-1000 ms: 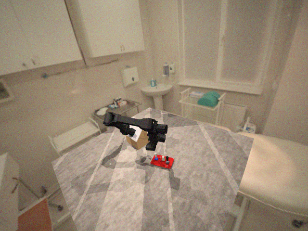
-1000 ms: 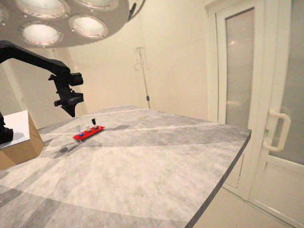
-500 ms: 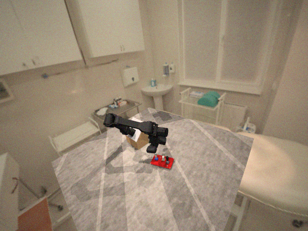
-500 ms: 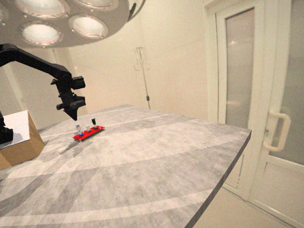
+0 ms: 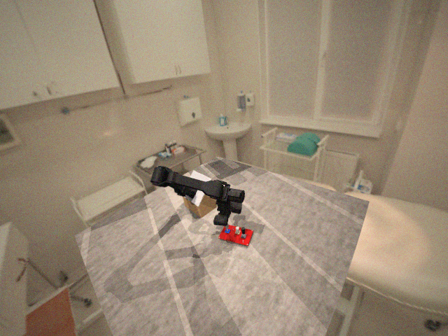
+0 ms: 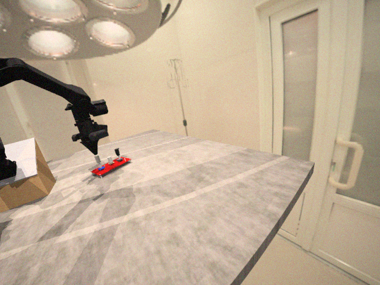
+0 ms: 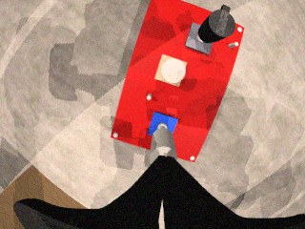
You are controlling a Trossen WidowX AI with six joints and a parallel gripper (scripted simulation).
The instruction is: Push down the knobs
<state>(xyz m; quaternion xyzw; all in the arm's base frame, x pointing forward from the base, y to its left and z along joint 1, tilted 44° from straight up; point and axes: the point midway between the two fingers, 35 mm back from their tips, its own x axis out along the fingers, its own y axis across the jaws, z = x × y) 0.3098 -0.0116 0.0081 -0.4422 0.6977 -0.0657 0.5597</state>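
Right now my gripper tip is 20 mm above the grey knob. Round my gripper tip: black knob 90 mm ahead, 30 mm to the left, 20 mm below.
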